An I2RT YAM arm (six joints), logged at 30 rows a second.
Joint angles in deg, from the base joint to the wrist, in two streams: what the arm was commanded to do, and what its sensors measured. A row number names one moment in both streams.
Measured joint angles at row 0:
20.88 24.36 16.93 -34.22 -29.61 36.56
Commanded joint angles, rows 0 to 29:
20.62 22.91 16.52 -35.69 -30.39 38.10
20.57 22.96 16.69 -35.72 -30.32 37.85
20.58 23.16 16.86 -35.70 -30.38 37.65
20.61 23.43 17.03 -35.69 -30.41 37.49
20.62 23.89 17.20 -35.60 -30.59 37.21
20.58 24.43 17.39 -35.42 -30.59 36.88
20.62 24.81 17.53 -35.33 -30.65 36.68
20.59 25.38 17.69 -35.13 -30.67 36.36
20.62 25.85 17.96 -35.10 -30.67 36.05
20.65 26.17 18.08 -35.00 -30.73 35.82
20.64 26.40 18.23 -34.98 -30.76 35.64
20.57 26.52 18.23 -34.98 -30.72 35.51
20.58 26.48 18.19 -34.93 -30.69 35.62
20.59 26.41 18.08 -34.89 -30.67 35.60
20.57 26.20 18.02 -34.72 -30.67 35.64
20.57 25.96 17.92 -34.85 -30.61 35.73
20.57 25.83 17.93 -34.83 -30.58 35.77
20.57 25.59 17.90 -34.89 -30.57 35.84
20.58 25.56 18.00 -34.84 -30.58 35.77
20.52 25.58 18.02 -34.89 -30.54 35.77
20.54 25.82 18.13 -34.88 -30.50 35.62
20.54 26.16 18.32 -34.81 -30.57 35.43
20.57 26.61 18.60 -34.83 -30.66 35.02
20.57 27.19 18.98 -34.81 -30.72 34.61
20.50 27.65 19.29 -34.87 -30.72 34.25
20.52 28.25 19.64 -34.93 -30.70 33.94
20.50 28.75 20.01 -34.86 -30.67 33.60
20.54 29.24 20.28 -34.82 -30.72 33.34
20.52 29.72 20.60 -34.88 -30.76 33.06
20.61 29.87 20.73 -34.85 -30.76 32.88
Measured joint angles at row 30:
20.88 29.28 18.90 -34.94 -30.11 34.37
